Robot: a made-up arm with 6 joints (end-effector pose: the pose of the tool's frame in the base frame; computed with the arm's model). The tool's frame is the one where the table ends.
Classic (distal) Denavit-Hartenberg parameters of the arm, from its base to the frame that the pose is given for. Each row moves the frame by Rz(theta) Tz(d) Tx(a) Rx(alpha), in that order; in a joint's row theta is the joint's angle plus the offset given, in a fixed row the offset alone. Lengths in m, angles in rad.
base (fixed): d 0, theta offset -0.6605, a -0.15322, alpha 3.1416
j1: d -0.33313, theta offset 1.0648, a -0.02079, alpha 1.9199
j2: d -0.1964, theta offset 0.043, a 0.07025, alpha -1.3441
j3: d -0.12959, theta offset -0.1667, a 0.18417, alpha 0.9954
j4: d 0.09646, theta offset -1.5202, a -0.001, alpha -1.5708
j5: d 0.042, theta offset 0, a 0.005, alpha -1.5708
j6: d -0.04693, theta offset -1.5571, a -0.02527, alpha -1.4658
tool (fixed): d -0.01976, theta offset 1.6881, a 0, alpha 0
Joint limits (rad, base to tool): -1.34..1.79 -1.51..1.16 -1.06..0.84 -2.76..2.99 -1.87..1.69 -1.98..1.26
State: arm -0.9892 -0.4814 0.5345 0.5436 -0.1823 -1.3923
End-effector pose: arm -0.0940 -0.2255 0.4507 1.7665 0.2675 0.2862
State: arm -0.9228 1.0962 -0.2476 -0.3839 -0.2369 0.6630
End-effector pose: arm 0.0116 0.0174 0.1509 -0.0270 -0.4981 1.4829
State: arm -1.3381 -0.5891 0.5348 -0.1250 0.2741 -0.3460
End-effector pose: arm -0.0218 -0.1902 0.4761 0.1399 -0.5307 0.9080
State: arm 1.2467 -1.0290 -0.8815 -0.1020 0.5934 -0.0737
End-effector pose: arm -0.0390 0.1274 0.4450 -0.7847 0.7026 -0.1970
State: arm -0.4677 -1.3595 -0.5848 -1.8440 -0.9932 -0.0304
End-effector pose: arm -0.2093 0.1886 0.5200 2.8677 0.1704 0.7702
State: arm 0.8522 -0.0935 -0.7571 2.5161 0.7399 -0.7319
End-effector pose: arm -0.2147 0.0668 0.4098 2.3003 -1.2661 -1.1024
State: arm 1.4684 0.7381 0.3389 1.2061 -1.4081 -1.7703
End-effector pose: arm -0.2880 0.1832 0.1551 -2.8049 0.1843 -0.5621
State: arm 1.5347 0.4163 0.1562 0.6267 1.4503 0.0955
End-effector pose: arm -0.4019 0.2128 0.2655 -0.5536 -1.8094 -1.9299
